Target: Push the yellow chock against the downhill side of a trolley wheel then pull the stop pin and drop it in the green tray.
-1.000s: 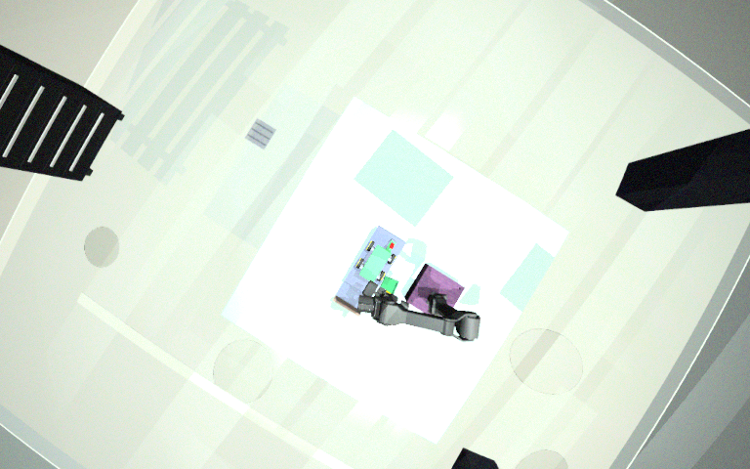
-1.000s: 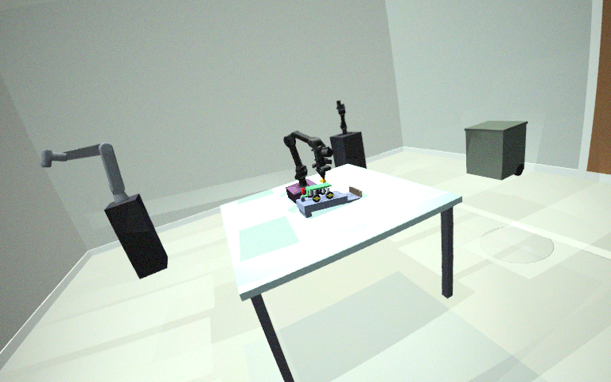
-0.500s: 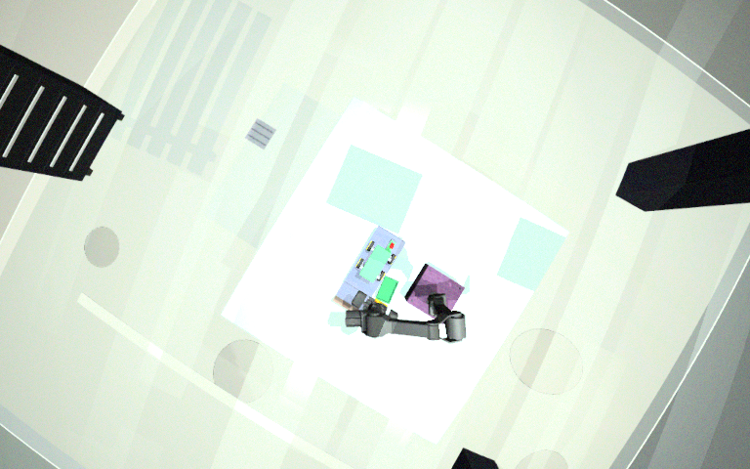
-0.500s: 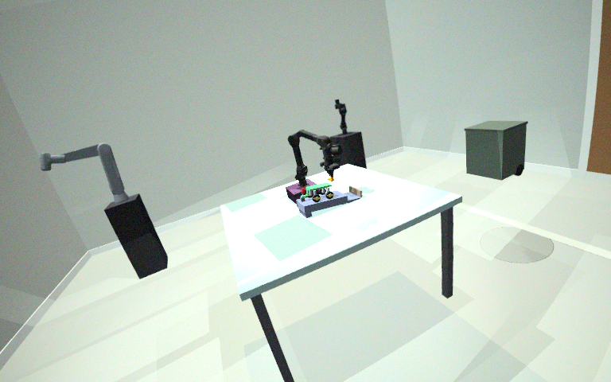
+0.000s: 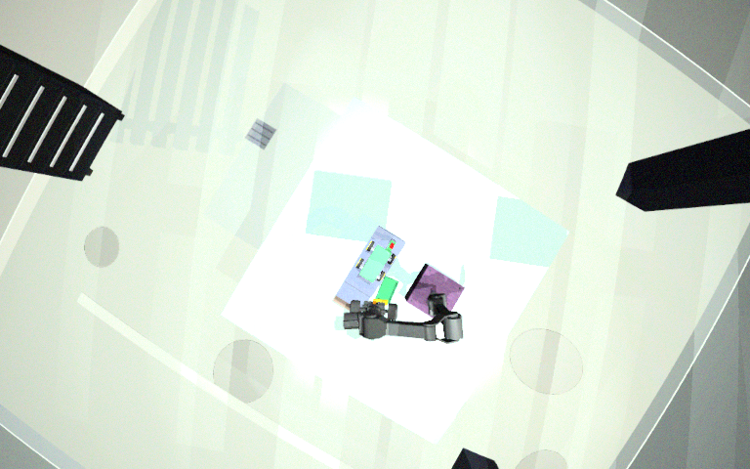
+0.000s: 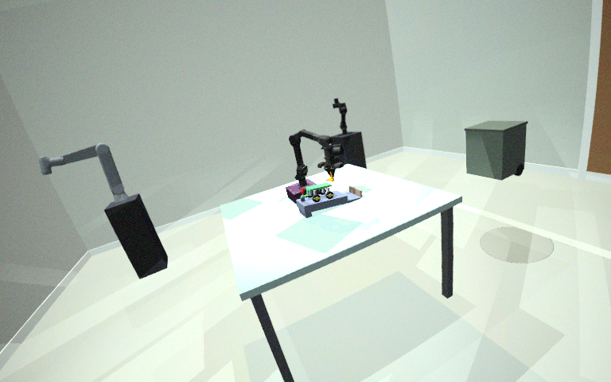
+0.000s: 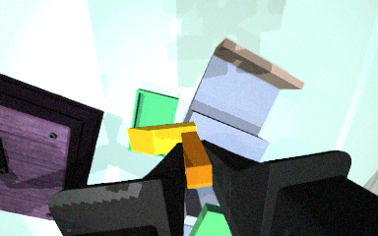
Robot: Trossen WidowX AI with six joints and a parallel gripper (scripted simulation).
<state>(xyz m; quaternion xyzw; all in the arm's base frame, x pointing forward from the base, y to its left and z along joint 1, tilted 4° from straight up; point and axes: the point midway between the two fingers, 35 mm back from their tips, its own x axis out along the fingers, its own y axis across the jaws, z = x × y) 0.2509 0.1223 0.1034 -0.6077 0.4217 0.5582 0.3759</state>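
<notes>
Right now my gripper tip is 20 mm past the yellow chock, 10 mm to the left of it and 10 mm above it. The rest, counted from my gripper tip: green tray (50 mm behind, 50 mm to the right, 160 mm below); then brown stop board (100 mm ahead, 100 mm to the left, 120 mm below); then trolley (70 mm ahead, 160 mm to the right, 40 mm below).
</notes>
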